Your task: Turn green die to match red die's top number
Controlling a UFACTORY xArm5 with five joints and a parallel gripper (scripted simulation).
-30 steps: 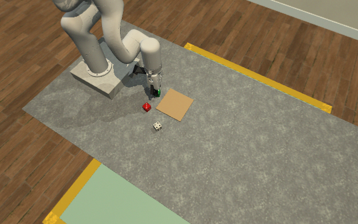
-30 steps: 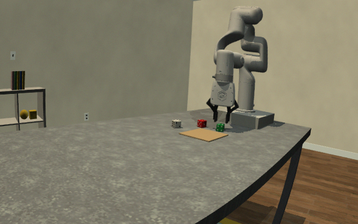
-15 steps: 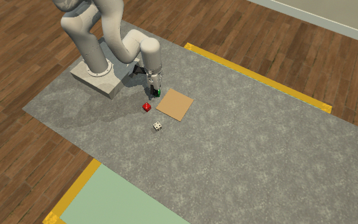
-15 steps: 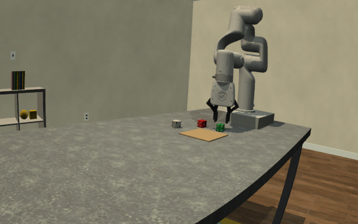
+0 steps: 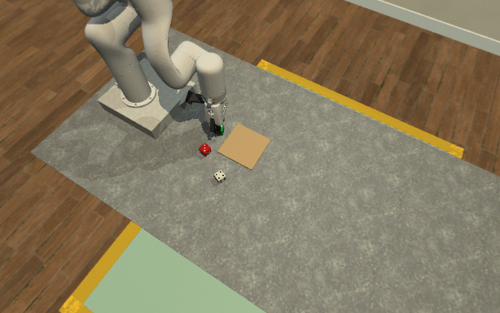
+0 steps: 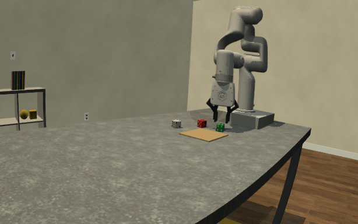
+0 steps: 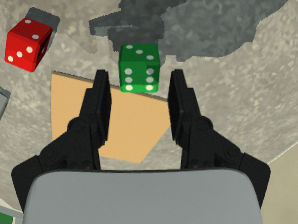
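Right now the green die is 4 cm below my hand. The rest, counted from my hand: red die 10 cm to the right, 4 cm below; then tan mat 11 cm ahead, 5 cm below, 1 cm to the right; then white die 16 cm to the right, 10 cm ahead, 4 cm below.
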